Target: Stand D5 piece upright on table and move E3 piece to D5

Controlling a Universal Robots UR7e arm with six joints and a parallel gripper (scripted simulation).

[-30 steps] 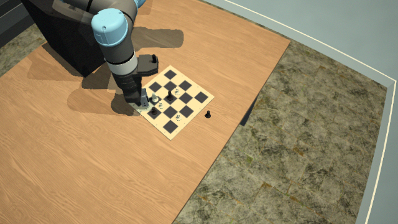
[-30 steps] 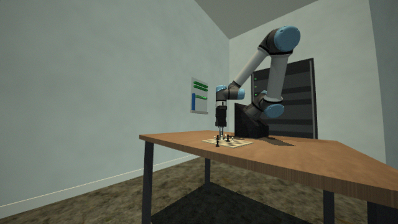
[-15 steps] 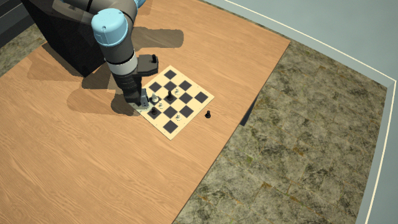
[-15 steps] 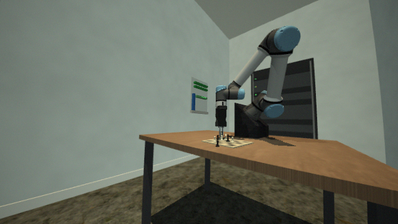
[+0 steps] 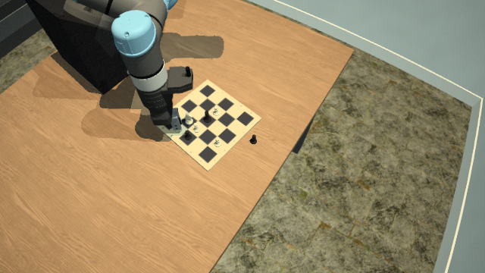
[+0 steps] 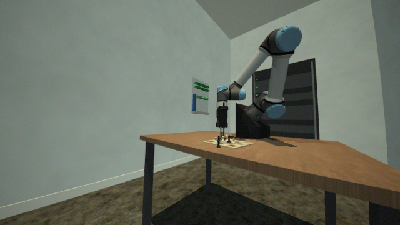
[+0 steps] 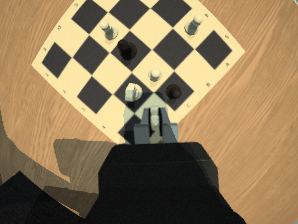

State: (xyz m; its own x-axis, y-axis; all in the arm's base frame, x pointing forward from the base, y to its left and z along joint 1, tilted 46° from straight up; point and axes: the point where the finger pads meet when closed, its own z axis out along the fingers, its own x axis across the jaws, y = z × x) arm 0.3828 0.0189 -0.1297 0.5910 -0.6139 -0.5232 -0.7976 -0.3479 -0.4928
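My hand is 50 mm short of the chessboard, 70 mm to the right of it and 40 mm above it.
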